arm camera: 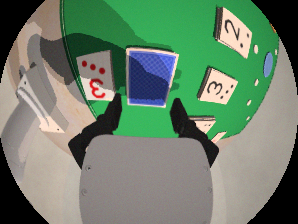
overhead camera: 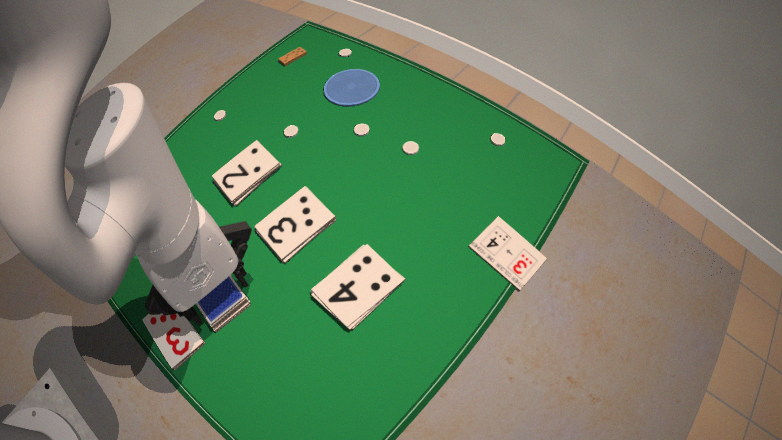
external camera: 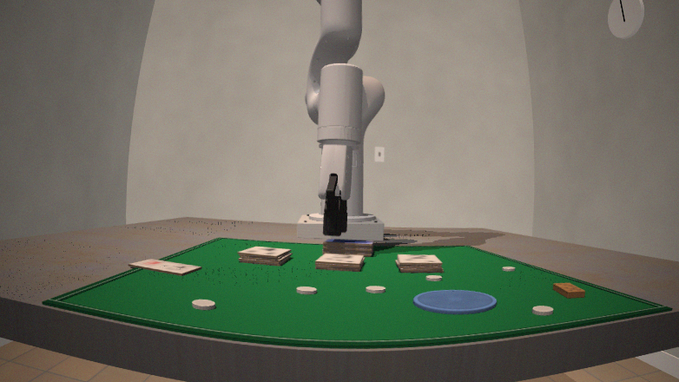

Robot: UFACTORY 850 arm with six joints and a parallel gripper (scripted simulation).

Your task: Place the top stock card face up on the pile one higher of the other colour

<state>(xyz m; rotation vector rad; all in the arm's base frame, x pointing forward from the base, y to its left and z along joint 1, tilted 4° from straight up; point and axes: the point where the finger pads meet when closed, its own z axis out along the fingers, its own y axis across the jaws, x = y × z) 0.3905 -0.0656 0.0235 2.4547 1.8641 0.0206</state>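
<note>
Right now my hand is 1 cm short of the card, 3 cm to the right of it and 3 cm above it. Round my hand: green card cloth: 18 cm ahead, 1 cm to the left, 6 cm below.
</note>
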